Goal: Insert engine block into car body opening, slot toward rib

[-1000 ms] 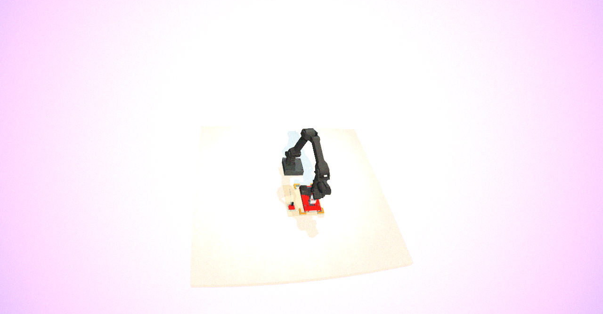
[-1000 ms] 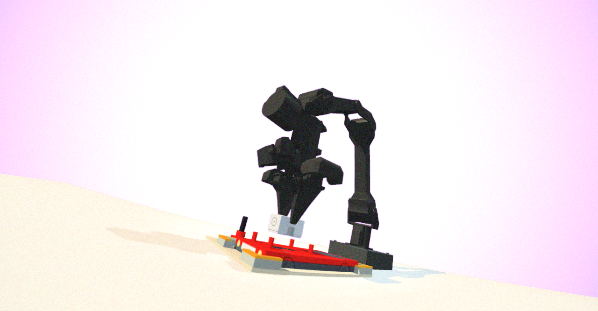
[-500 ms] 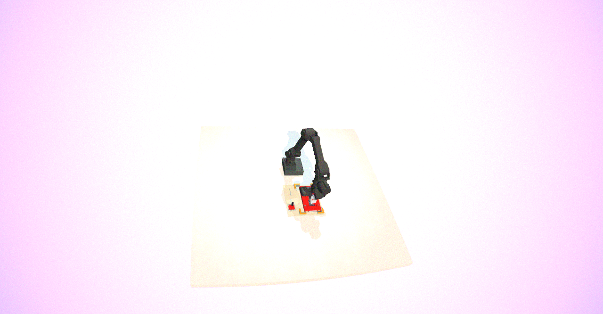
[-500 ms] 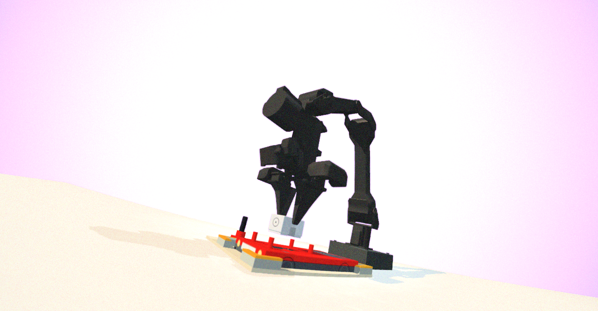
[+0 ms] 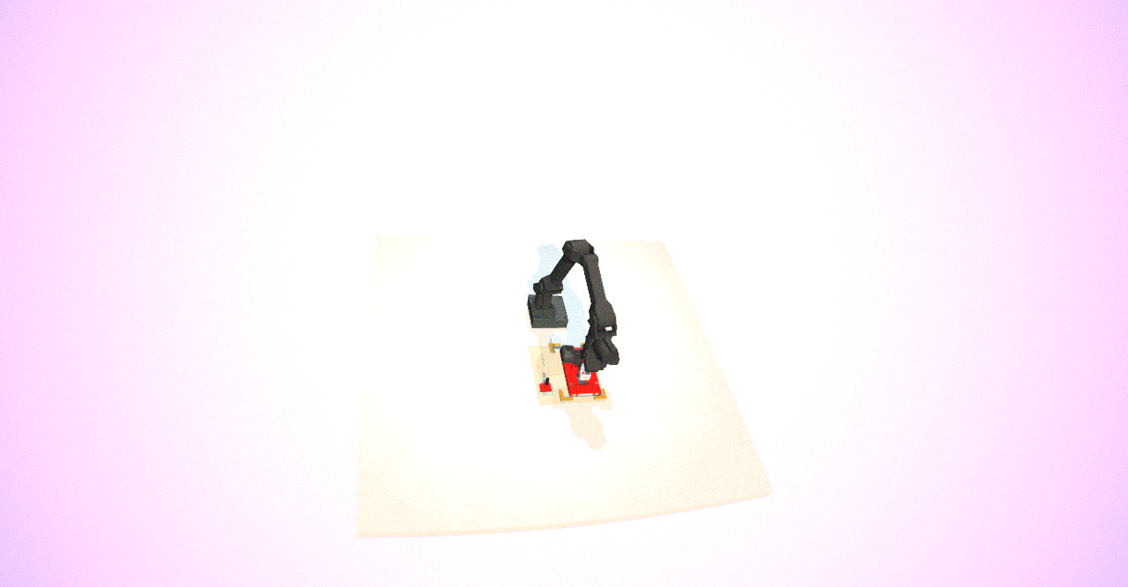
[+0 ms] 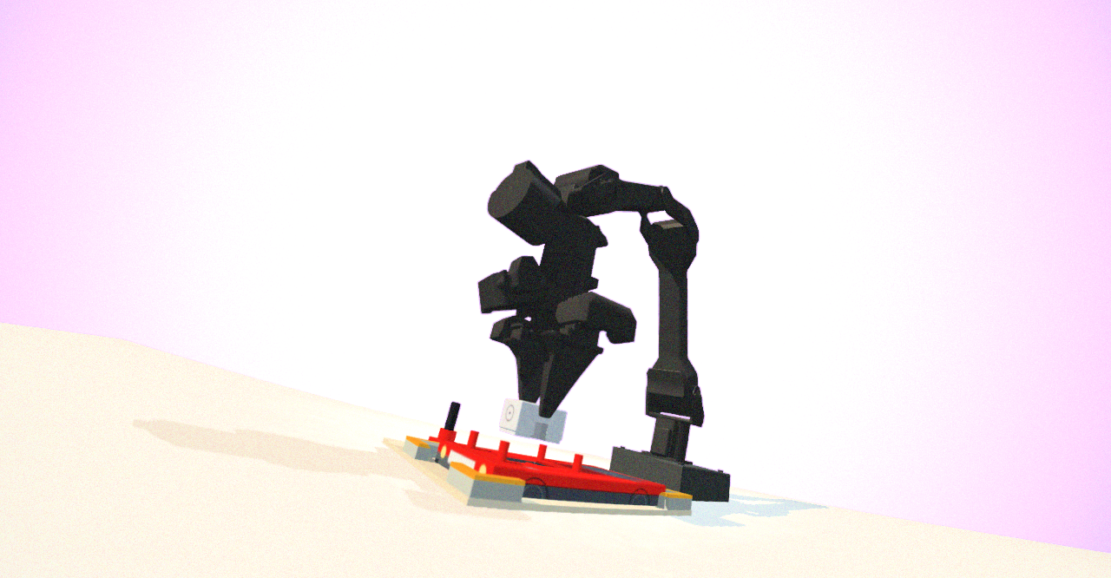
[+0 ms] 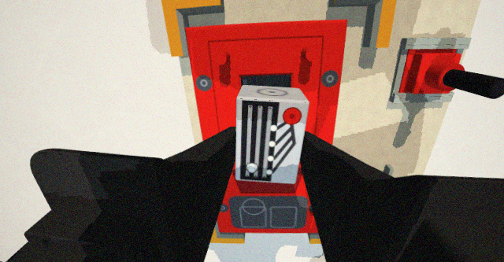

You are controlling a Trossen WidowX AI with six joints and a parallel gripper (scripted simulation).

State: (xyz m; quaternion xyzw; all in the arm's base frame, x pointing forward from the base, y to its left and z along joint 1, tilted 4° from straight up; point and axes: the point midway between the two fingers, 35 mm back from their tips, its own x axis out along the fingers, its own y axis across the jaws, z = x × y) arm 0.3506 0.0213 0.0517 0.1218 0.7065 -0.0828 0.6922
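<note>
My gripper tip is 1 cm above the engine block. From my gripper tip the other things lie so: black peg (13 cm to the right, 3 cm below); then beige base plate (4 cm behind, 2 cm to the right, 5 cm below).
</note>
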